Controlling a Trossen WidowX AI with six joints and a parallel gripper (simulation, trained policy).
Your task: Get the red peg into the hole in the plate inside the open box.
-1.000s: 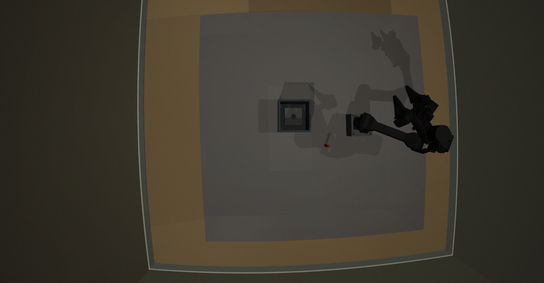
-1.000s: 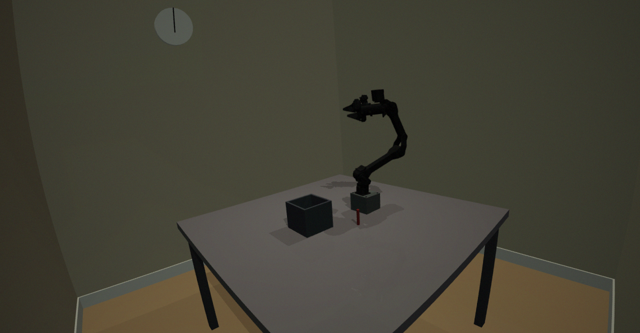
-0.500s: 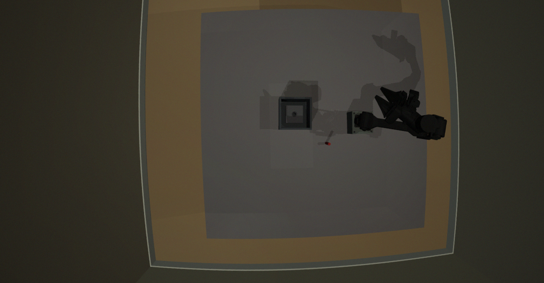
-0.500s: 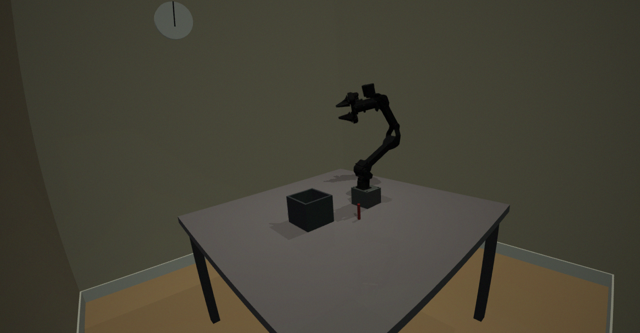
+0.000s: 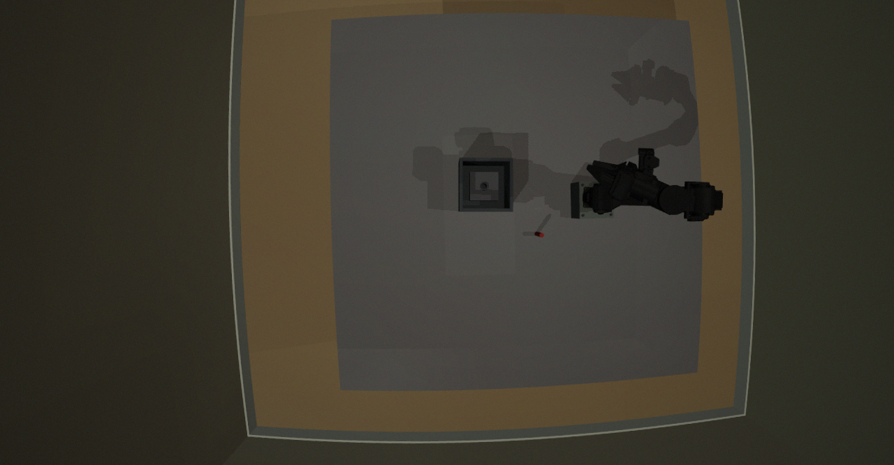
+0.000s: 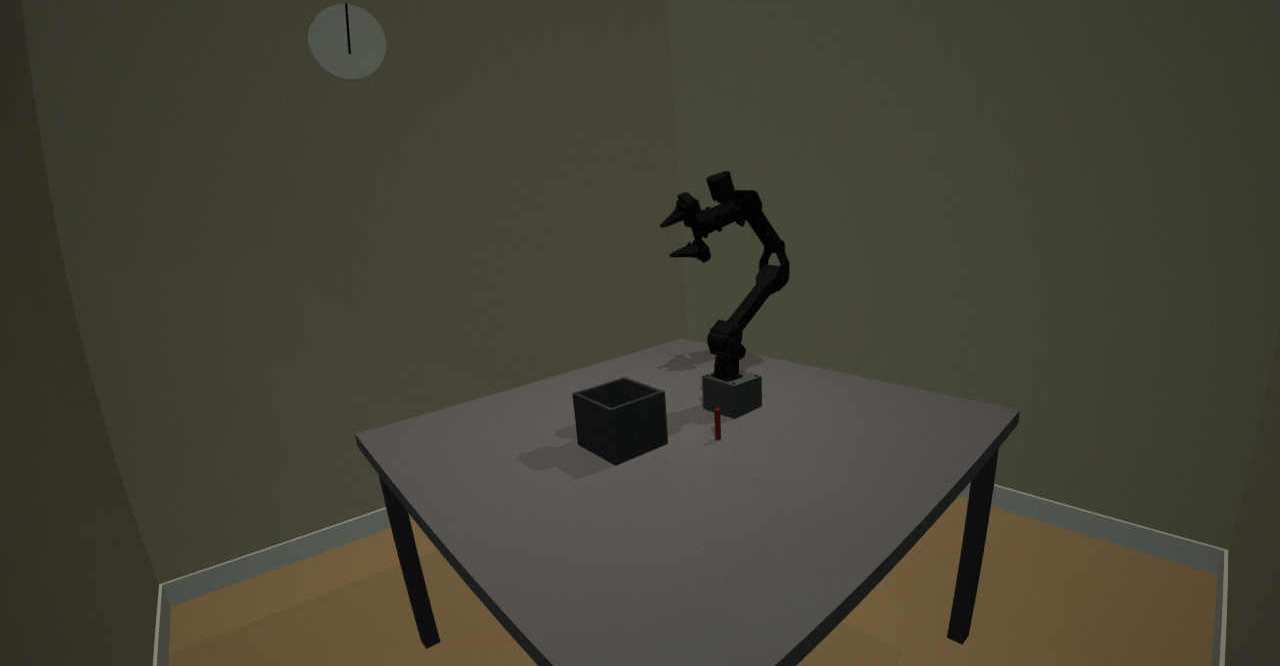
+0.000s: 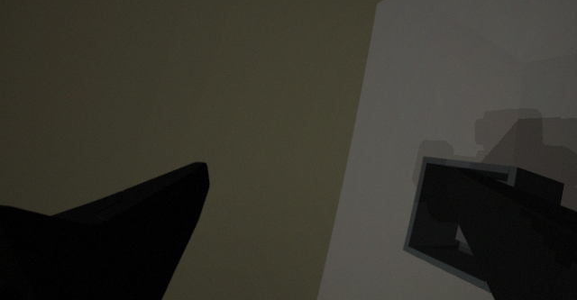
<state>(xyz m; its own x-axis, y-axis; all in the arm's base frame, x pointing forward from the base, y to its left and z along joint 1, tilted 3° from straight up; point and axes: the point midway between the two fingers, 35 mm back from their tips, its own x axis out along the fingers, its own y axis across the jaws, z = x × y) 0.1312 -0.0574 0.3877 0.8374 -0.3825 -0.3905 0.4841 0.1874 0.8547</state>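
The red peg lies 440 mm below my gripper tip, 180 mm to the left of it and 20 mm ahead of it. The rest, counted from my gripper tip: light plate: 430 mm below, 200 mm ahead, 30 mm to the left.
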